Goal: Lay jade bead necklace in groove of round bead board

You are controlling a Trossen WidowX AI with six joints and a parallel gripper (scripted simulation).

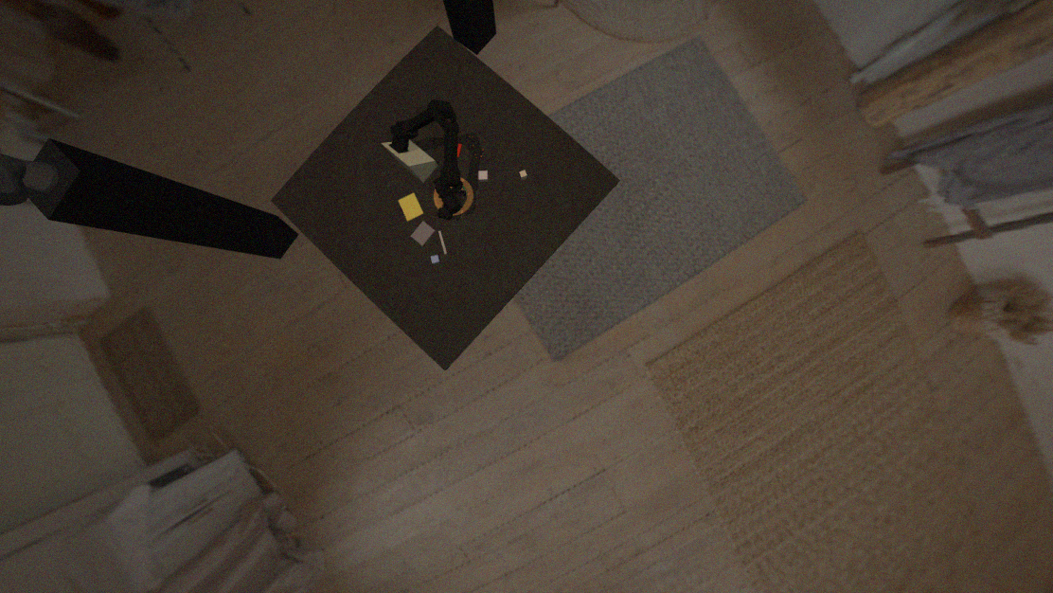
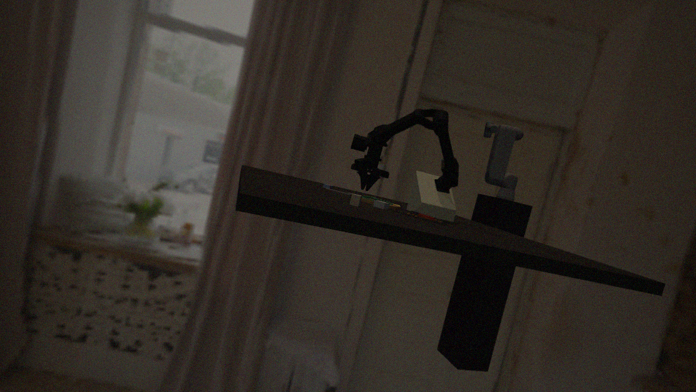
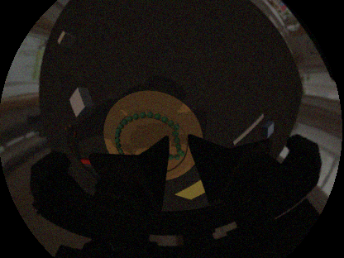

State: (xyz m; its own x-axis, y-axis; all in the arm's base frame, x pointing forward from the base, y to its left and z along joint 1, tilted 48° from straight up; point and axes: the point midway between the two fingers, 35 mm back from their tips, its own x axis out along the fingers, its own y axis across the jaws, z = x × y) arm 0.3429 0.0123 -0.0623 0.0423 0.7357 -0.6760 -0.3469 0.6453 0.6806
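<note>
The round bead board lies 50 mm behind my gripper tip, 40 mm to the left of it and 30 mm below it. Round my gripper tip: white stick 180 mm to the right, 50 mm ahead, 40 mm below; then grey-white block 210 mm to the left, 30 mm below; then grey square 210 mm to the right, 60 mm behind, 40 mm below.
</note>
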